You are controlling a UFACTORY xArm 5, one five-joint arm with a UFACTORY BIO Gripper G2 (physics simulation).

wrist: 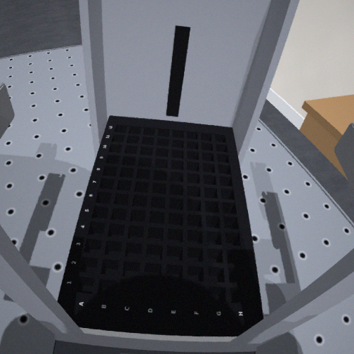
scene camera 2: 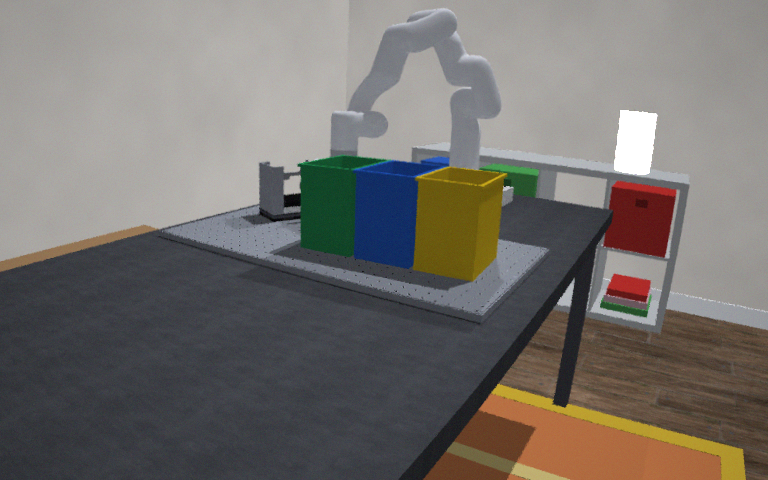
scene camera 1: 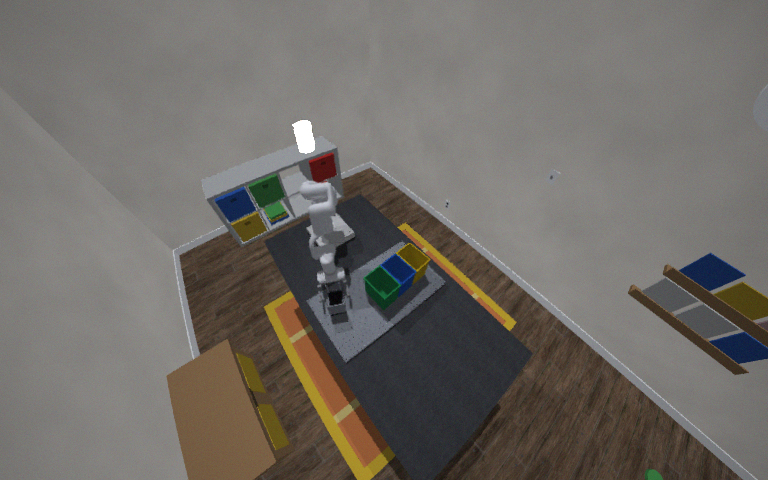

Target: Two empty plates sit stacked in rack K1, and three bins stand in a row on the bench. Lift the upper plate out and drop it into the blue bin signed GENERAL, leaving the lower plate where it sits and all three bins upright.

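A yellow bin [scene camera 2: 458, 215] stands 98 cm from the lens, while a blue bin [scene camera 2: 386, 193] is 103 cm from the lens.
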